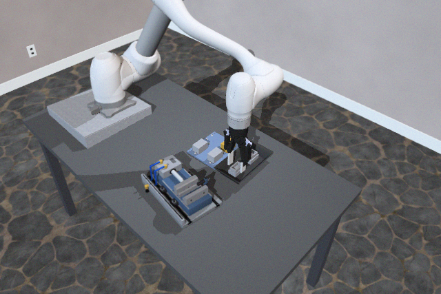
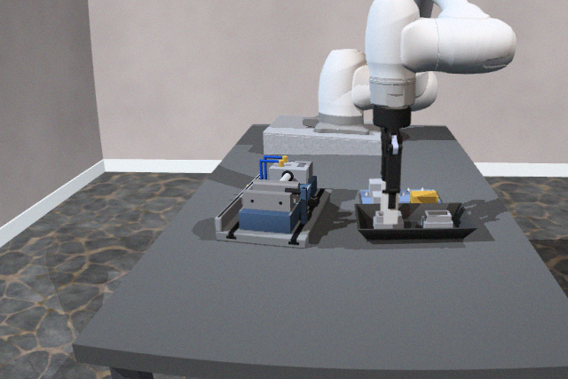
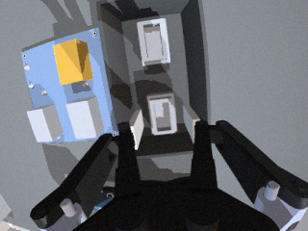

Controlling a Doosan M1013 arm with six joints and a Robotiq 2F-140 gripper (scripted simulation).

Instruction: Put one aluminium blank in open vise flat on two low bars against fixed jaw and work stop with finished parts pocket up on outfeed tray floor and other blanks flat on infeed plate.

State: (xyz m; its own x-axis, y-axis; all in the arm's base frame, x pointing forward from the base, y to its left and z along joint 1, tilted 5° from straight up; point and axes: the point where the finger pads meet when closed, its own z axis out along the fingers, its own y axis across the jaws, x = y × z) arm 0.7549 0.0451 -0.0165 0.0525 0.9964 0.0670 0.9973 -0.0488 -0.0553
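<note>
Now: hand 22 cm past the aluminium blank, 4 cm above it and 2 cm to the right of it. Also, from my hand: brass blank 12 cm behind, 10 cm to the left, 4 cm below; then blue infeed plate 17 cm behind, 7 cm below, 6 cm to the left.
</note>
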